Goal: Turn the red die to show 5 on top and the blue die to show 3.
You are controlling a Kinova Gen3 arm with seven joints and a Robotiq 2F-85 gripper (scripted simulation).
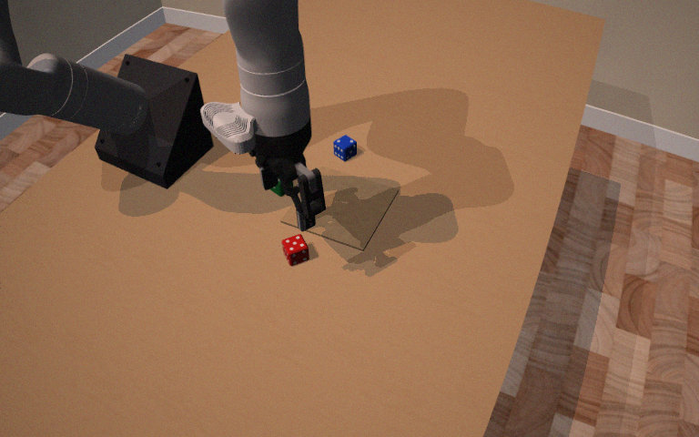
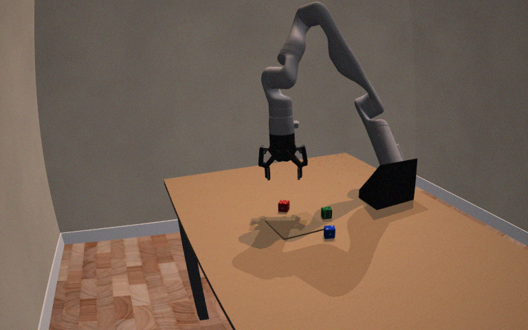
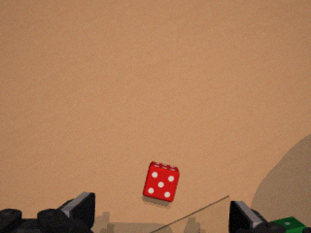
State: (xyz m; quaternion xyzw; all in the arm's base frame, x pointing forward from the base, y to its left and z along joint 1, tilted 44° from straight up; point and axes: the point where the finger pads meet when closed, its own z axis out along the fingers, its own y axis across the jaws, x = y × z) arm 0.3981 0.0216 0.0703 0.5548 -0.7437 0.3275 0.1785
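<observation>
Now: the red die 90 mm below my hand. The rest, counted from my hand: thin tan mat (120 mm to the left, 110 mm below); blue die (230 mm to the left, 90 mm below, 70 mm behind); green die (110 mm behind, 100 mm to the left, 90 mm below).
</observation>
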